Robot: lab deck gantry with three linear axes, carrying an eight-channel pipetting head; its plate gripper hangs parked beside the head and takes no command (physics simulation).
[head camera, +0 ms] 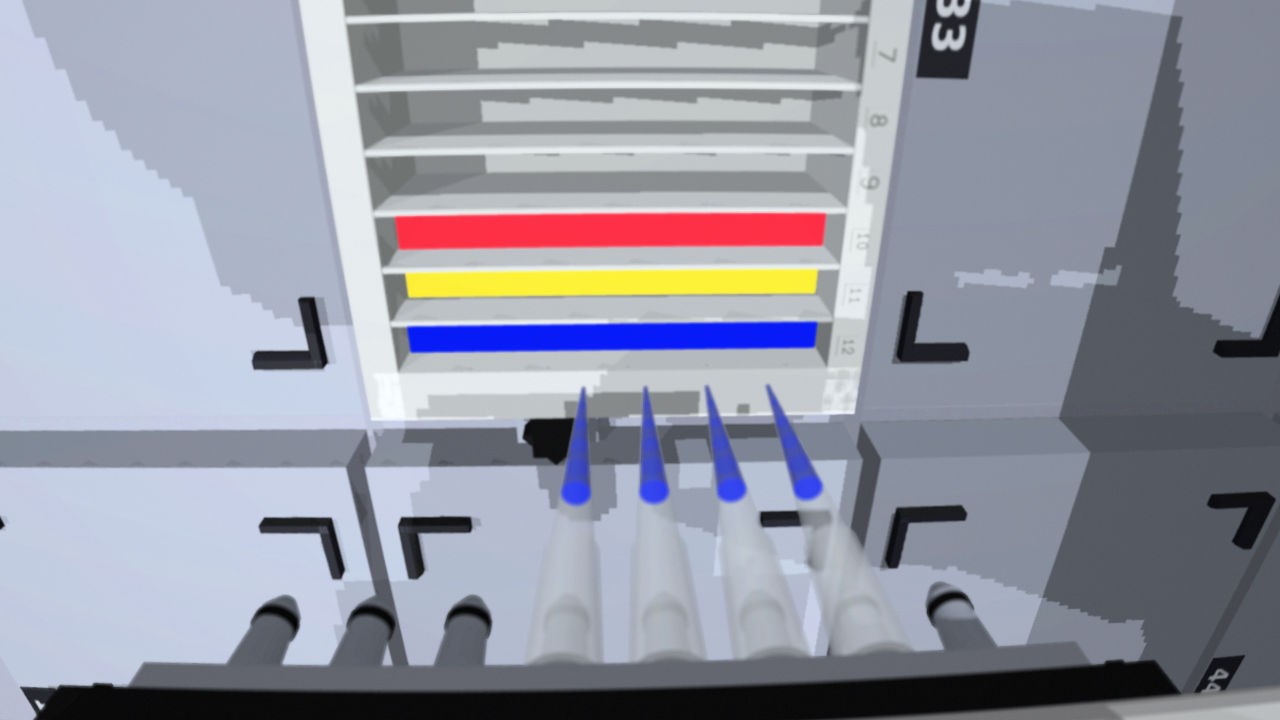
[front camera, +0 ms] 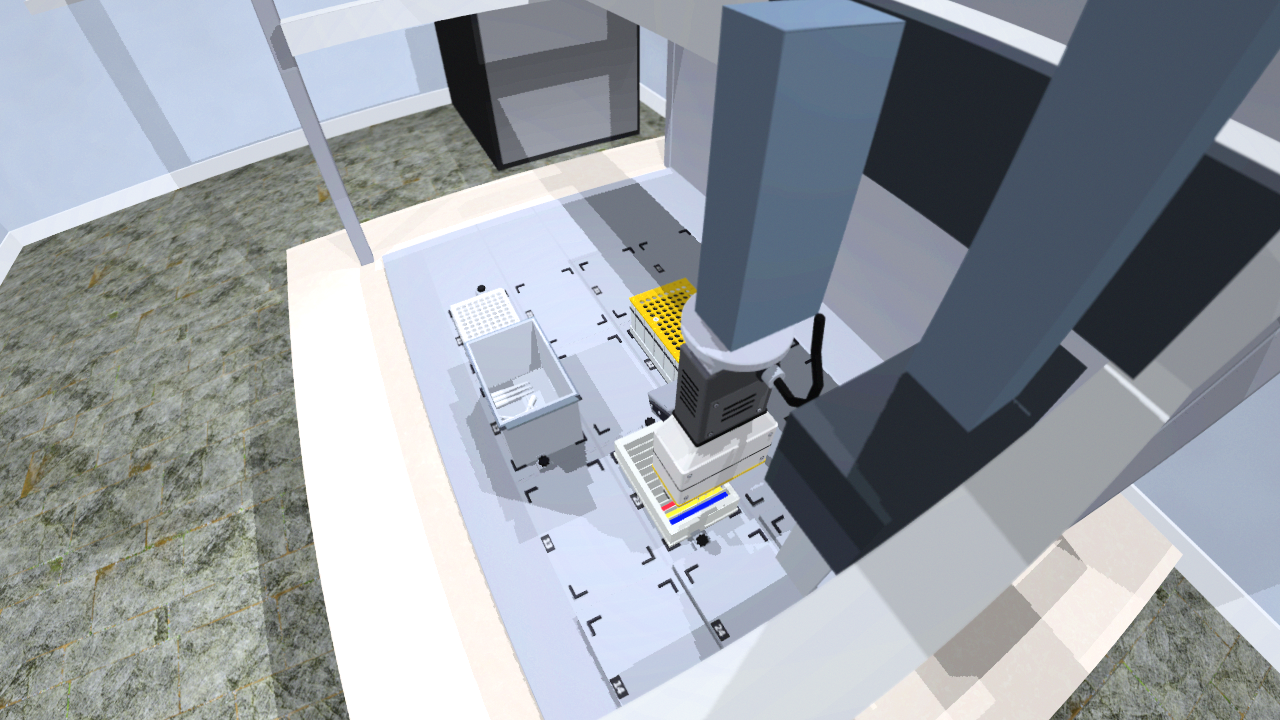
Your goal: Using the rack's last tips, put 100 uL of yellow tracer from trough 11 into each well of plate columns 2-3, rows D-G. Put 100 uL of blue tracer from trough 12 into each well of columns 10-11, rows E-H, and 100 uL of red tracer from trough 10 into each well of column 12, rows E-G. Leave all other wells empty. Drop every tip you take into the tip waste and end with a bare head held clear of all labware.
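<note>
The pipetting head is over the white reservoir. Four neighbouring channels carry clear tips with blue liquid in their lower ends; the other nozzles are bare. In the head view the tip ends appear against the reservoir's rim beside blue trough 12; their height is unclear. Yellow trough 11 and red trough 10 lie beyond. The white plate is at the back left, its well contents too small to tell. The parked plate gripper's fingers are hidden.
The grey tip waste bin, with loose tips inside, stands in front of the plate. The yellow-topped tip rack is behind the head and partly hidden by it. A dark gantry block hangs right of the head. Black locating corners rise from the deck.
</note>
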